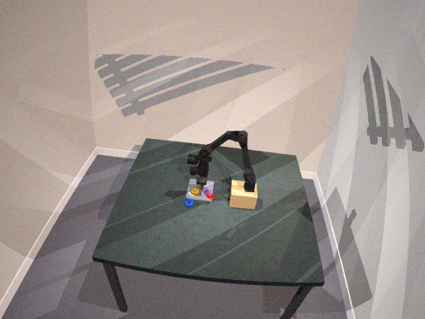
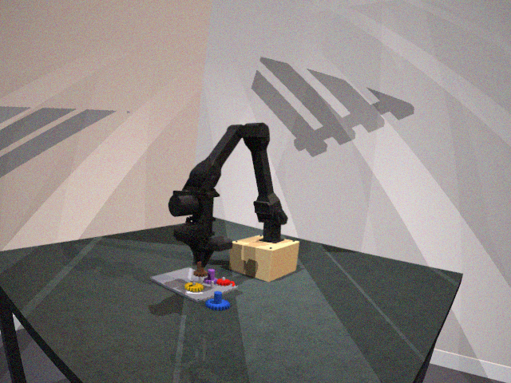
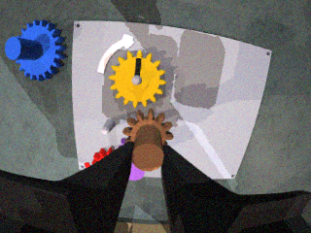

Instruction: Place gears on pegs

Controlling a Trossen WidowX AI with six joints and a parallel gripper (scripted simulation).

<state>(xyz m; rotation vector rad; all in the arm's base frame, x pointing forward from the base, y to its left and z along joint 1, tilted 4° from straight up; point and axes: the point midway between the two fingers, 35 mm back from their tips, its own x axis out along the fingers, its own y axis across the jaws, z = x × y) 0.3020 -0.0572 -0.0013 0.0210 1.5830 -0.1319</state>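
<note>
My gripper tip is 4 cm above the purple gear, 3 cm past it and 1 cm to the right of it. From my gripper tip the other things lie so: red gear (5 cm below, 5 cm behind, 4 cm to the left); then brown gear (1 cm below); then yellow gear (5 cm below, 4 cm ahead, 1 cm to the left).
</note>
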